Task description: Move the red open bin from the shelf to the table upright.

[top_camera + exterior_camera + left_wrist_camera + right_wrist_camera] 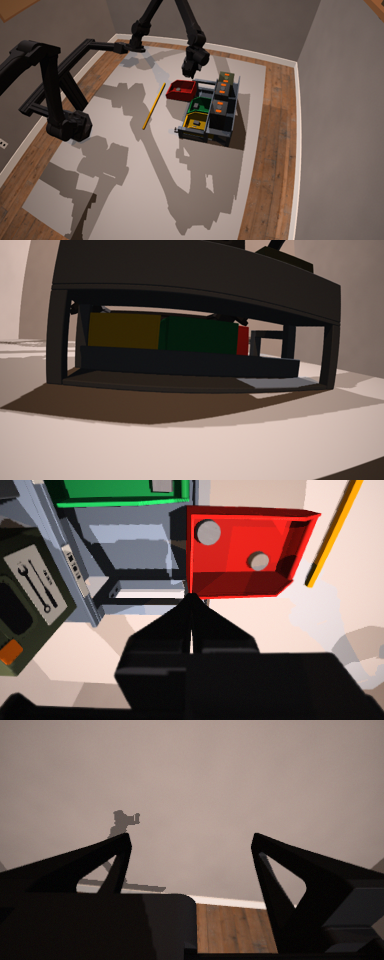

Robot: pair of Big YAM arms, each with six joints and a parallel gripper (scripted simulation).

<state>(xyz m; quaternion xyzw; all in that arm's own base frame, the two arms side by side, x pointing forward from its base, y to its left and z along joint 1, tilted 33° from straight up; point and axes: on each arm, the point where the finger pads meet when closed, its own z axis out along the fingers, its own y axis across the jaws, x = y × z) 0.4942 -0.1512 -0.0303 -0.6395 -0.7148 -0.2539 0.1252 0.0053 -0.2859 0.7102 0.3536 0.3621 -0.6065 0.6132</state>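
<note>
Now: the red open bin 12 cm below my left hand and 8 cm behind it. Also, from my left hand: grey shelf: 12 cm ahead, 10 cm to the right, 10 cm below; green bin: 12 cm below, 10 cm to the right, 9 cm ahead.
</note>
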